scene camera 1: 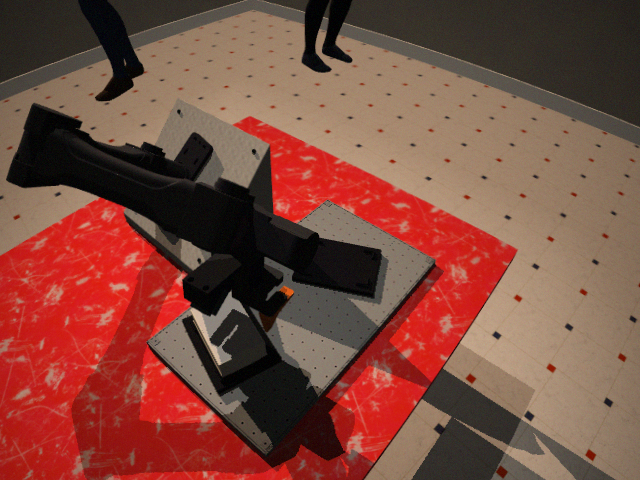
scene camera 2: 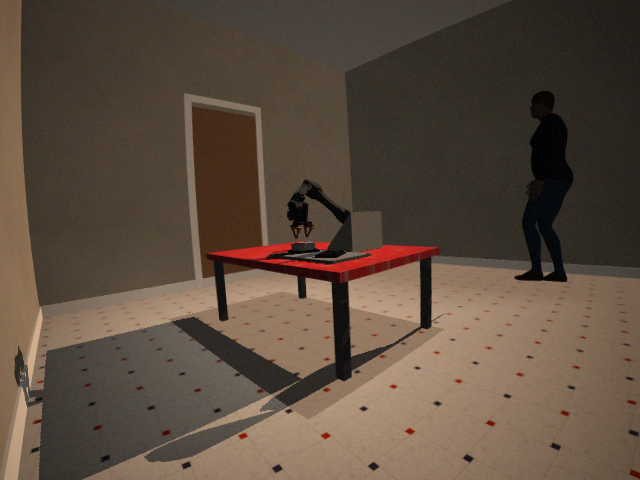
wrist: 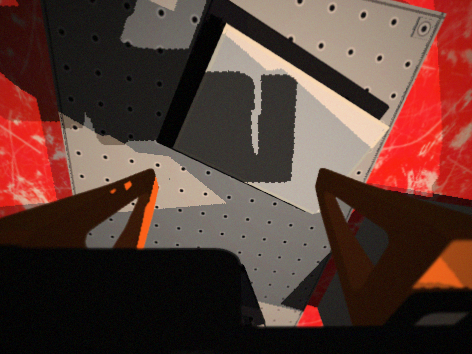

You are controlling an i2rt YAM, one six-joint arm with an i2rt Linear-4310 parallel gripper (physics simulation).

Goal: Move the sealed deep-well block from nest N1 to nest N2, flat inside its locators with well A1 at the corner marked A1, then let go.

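Frame: origin at the arm's base, x ahead, y right, z down, level; metres.
Seen in the pictures: gripper, between the fingertips: [scene camera 1: 243,316] [scene camera 2: 301,238] [wrist: 236,177]; arm's base, origin of its link: [scene camera 1: 180,178] [scene camera 2: 356,229].
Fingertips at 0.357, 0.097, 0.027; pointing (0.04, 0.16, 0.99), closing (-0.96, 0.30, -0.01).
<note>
Offsets run from my fingertips to a thing's top centre, as dx, dy, dz. Level surfaces: height alone.
The sealed deep-well block @[-0.025, +0.023, +0.032] [scene camera 1: 242,338] [scene camera 2: 303,246] [wrist: 315,150] is a pale grey box, partly in shadow. It sits in a black nest @[-0.024, +0.022, +0.068] [scene camera 1: 250,369] [wrist: 340,75] near one end of the perforated plate and looks flat. The nest's dark rim shows along two sides of it in the wrist view. A second black nest @[-0.022, -0.249, +0.068] [scene camera 1: 346,263] [scene camera 2: 329,254], holding no block, is toward the plate's other end. Nest labels and the A1 mark cannot be read. My gripper [scene camera 2: 302,236] [wrist: 236,177] is open and empty, above the block; its orange fingertips are clear of it. The arm partly hides the block in scene camera 1.
The perforated grey plate @[-0.010, -0.141, +0.085] [scene camera 1: 330,330] [scene camera 2: 356,255] [wrist: 250,230] lies on the red table @[dz +0.099] [scene camera 1: 454,268] [scene camera 2: 398,253]. A grey upright bracket [scene camera 1: 227,139] [scene camera 2: 367,229] stands behind the arm, beside the plate. A person [scene camera 2: 552,186] stands away from the table.
</note>
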